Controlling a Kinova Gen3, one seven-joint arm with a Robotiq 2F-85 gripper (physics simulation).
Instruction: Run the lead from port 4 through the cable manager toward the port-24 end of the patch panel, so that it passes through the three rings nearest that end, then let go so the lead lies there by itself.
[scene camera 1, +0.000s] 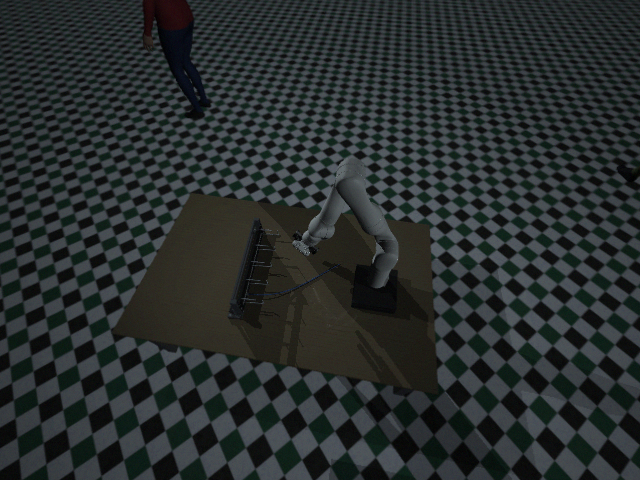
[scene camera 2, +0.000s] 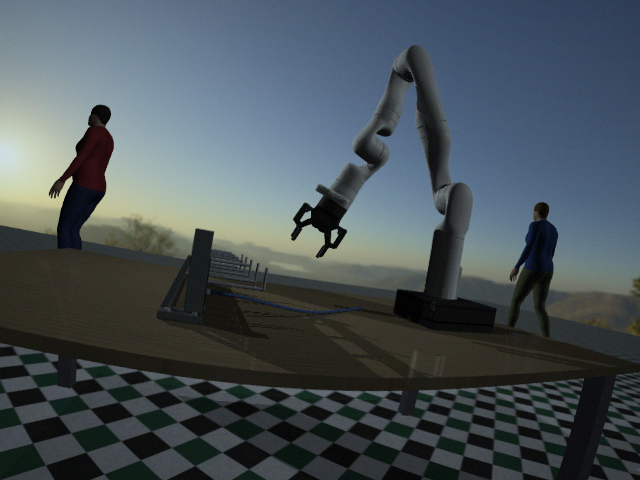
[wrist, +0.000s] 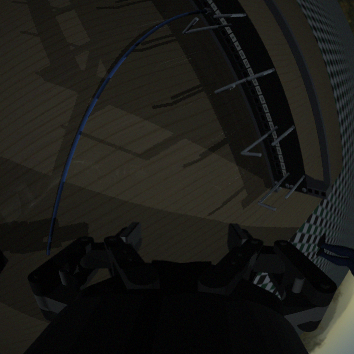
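Observation:
The blue lead (scene camera 1: 302, 287) (scene camera 2: 289, 308) (wrist: 75, 135) is plugged in near one end of the patch panel (scene camera 1: 246, 263) (scene camera 2: 200, 273) (wrist: 275, 105). It curves away across the table, and its loose end lies near the robot base. Wire rings (scene camera 1: 267, 264) (scene camera 2: 266, 279) (wrist: 252, 152) stick out along the panel's front. The lead lies outside the rings toward the far end; whether it passes through the ring beside its plug I cannot tell. My gripper (scene camera 1: 303, 244) (scene camera 2: 308, 243) (wrist: 184, 233) is wide open and empty, high above the table, in front of the panel's far half, apart from lead and rings.
The black robot base (scene camera 1: 373, 297) (scene camera 2: 444, 312) stands on the wooden table (scene camera 1: 180, 310) (scene camera 2: 77, 325), opposite the panel. A person in a red top (scene camera 1: 173, 20) (scene camera 2: 95, 160) stands beyond the table. A person in a blue top (scene camera 2: 540, 245) stands behind the base's side.

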